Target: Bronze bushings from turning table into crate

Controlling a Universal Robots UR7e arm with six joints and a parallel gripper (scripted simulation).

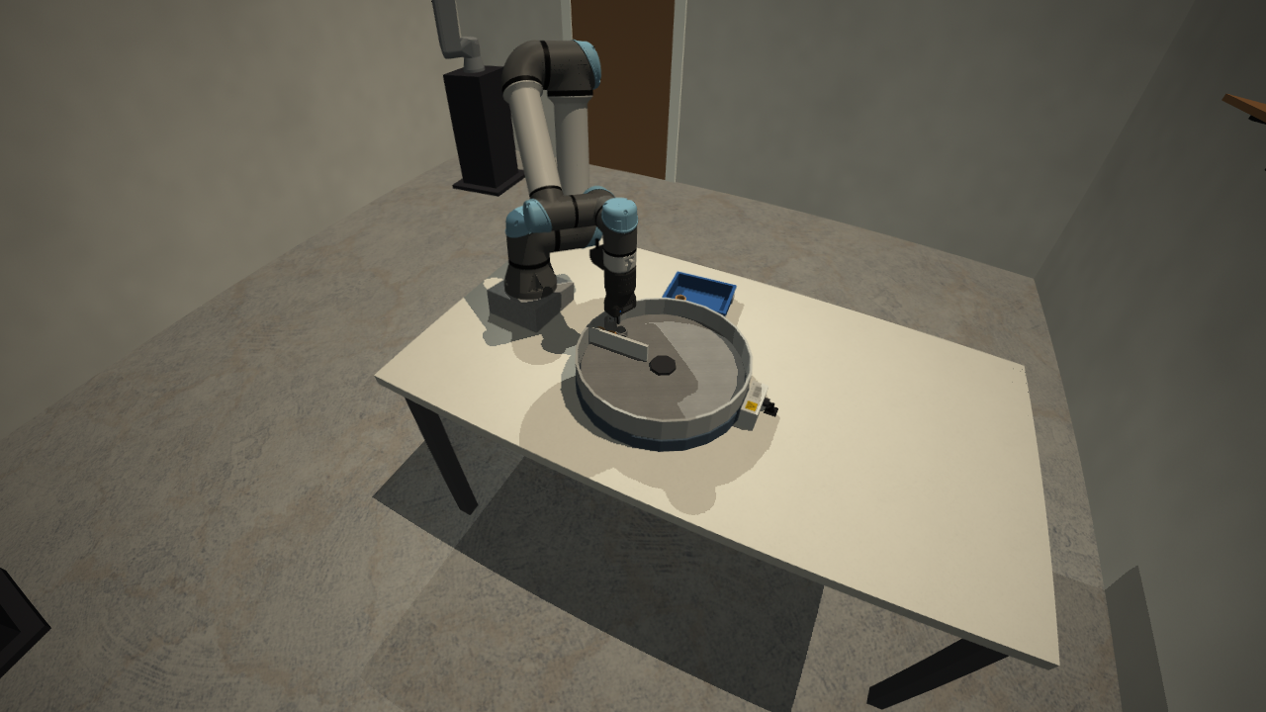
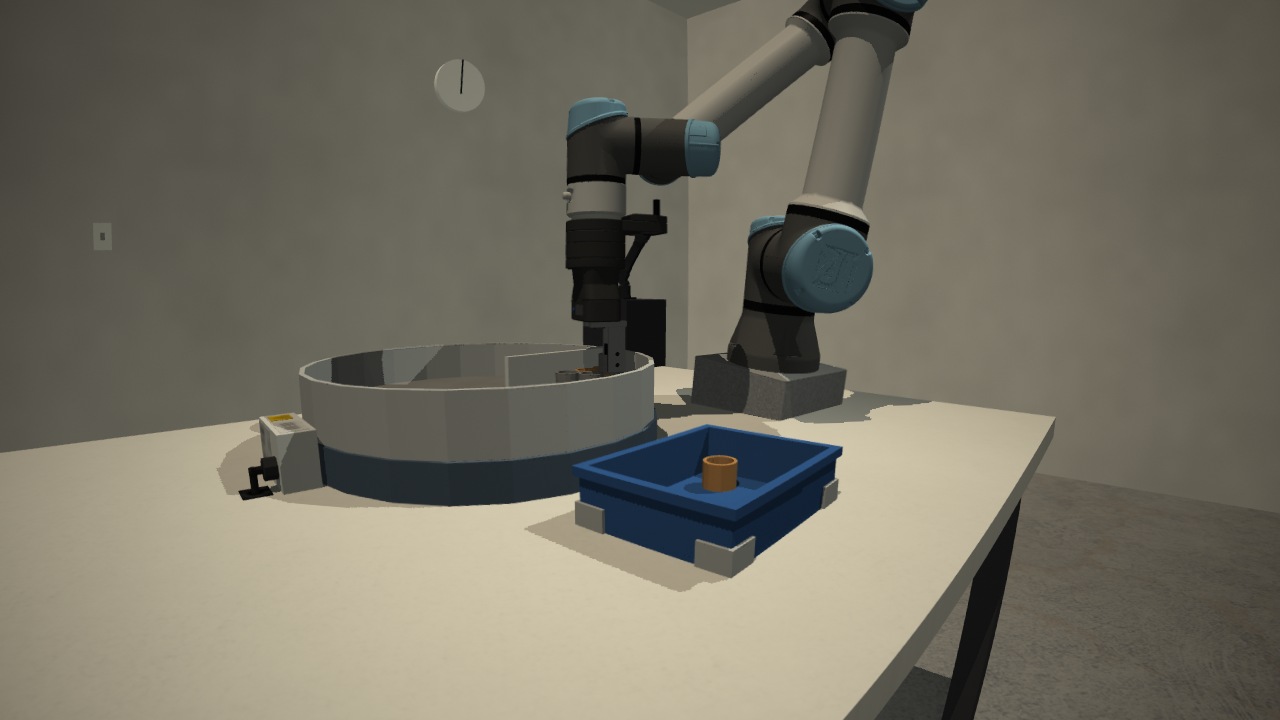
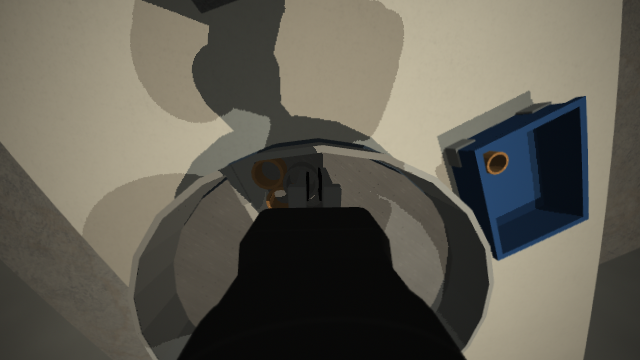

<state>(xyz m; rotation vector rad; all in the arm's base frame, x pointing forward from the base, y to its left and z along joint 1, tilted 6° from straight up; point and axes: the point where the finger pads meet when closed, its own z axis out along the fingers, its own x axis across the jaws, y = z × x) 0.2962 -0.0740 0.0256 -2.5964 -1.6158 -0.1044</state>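
My gripper is now 18 cm short of the turning table, 7 cm to the left of it and 4 cm above it. Also, from my hand: blue crate: 16 cm ahead, 27 cm to the left, 7 cm below.
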